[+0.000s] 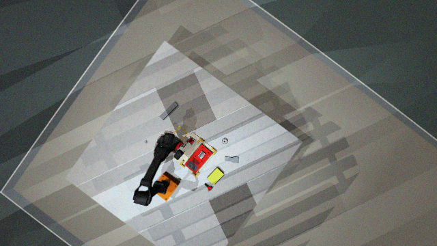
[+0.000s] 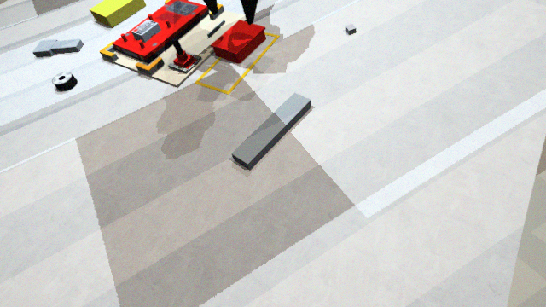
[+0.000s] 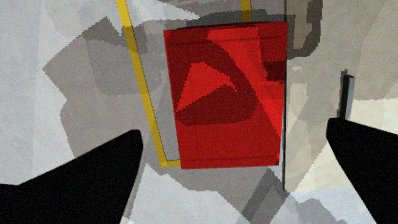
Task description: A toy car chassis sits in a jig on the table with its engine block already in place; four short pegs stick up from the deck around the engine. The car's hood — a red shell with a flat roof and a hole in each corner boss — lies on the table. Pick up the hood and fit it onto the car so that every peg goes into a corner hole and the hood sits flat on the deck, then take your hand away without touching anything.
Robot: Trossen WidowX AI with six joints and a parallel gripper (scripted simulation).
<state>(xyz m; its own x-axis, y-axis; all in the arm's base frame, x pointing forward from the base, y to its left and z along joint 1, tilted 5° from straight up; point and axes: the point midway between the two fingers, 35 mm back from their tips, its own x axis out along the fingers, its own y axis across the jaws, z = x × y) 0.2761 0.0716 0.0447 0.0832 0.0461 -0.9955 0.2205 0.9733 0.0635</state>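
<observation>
My gripper tip is 5 cm above the red hood. Round my gripper tip: small grey cube 9 cm behind, 21 cm to the left, 6 cm below; then small base 8 cm ahead, 9 cm to the right, 3 cm below; then grey engine block 3 cm ahead, 20 cm to the right, 4 cm below.
</observation>
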